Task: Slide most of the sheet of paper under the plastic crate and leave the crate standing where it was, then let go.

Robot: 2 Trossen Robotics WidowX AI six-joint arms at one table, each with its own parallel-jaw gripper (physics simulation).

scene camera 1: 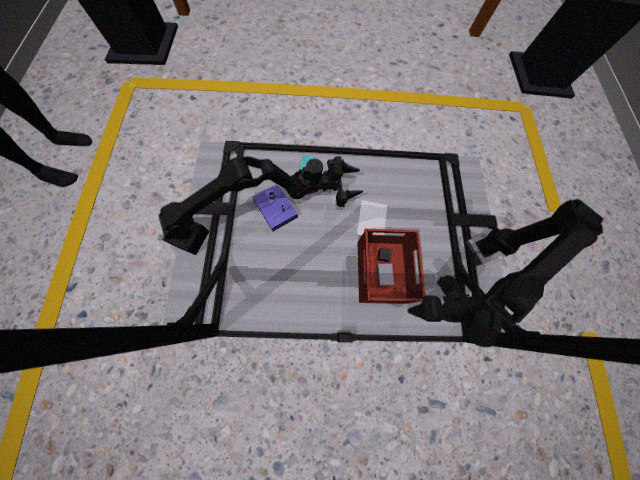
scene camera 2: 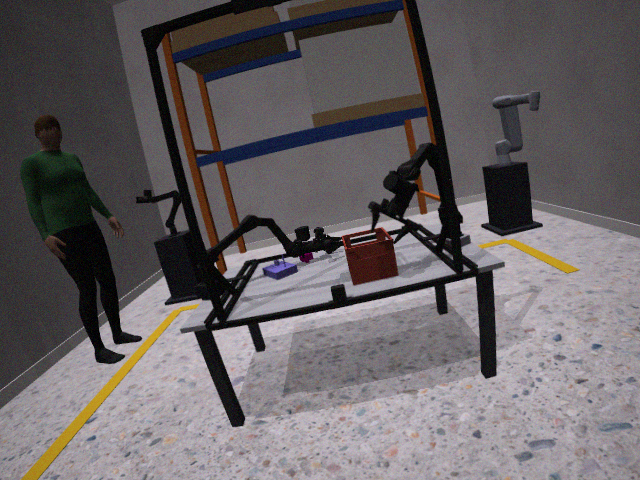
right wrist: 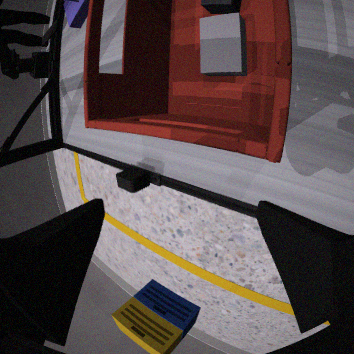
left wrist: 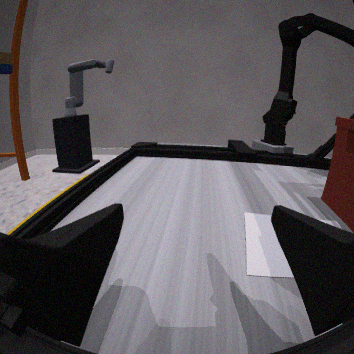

Labels:
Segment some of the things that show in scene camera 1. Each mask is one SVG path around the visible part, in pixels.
The left gripper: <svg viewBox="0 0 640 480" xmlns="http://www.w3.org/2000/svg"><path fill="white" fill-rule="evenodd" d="M336 156L334 159L327 161L328 170L322 174L321 190L338 190L336 195L337 206L344 207L347 200L363 193L363 190L346 190L345 192L342 190L341 177L344 173L359 172L360 169L347 165L341 159L341 156Z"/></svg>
The right gripper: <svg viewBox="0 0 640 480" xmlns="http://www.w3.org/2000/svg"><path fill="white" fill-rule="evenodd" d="M471 297L467 297L470 296L468 294L464 295L453 276L446 275L440 277L437 281L437 284L446 295L442 296L443 305L439 297L428 295L423 297L421 304L408 308L407 311L409 314L424 319L427 322L441 322L441 320L460 323L470 319L472 313L470 308Z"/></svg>

